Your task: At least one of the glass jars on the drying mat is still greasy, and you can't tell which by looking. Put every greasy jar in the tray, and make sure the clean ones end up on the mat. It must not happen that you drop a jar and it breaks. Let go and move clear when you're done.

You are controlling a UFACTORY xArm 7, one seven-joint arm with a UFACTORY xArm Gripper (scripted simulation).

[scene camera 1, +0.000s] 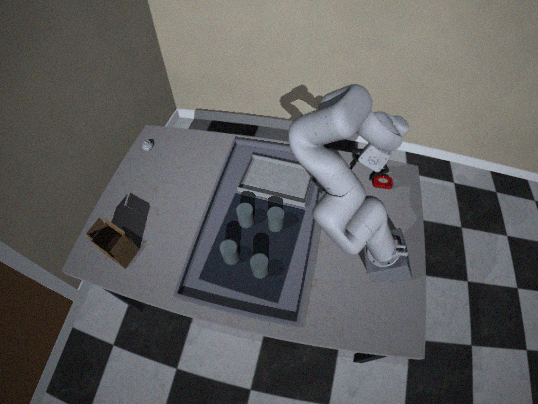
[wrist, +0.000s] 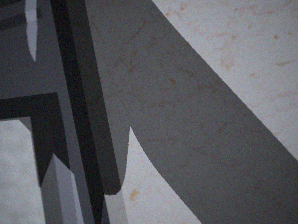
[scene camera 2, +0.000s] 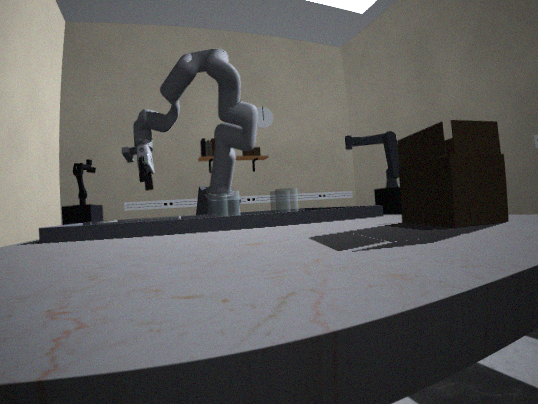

cardboard box: scene camera 1; scene camera 2; not seen in the wrist view (out of frame)
same spot on cardboard box: (scene camera 2: 468, 187) = (scene camera 1: 107, 232)
